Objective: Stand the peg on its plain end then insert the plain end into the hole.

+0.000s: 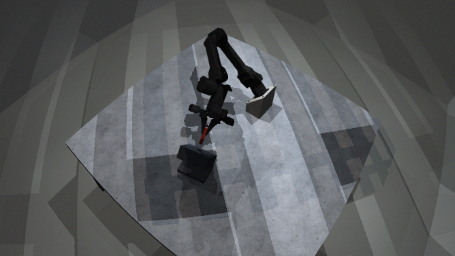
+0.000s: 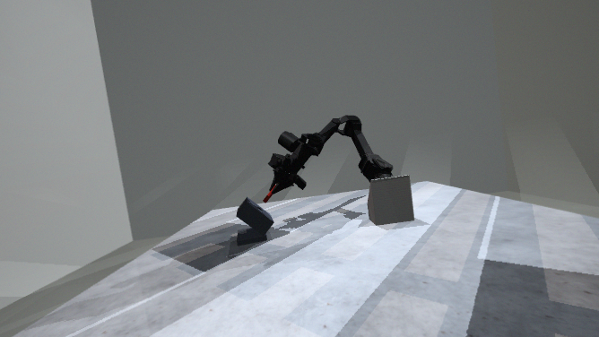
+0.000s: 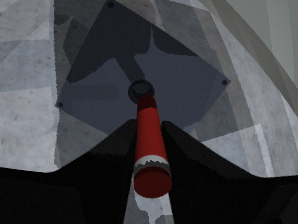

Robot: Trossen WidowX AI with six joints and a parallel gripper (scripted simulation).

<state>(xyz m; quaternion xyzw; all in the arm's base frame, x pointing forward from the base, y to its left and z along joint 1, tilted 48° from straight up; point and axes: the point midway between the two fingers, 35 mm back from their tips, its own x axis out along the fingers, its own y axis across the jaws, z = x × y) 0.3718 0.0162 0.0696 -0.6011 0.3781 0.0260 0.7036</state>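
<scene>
Right now my gripper tip is 7 cm short of the dark sloped panel, 7 cm above it and 2 cm to the right of it. From my gripper tip the other things lie so: dark base plate: 14 cm below, 8 cm ahead, 2 cm to the left; red peg: 1 cm behind, 1 cm above.
</scene>
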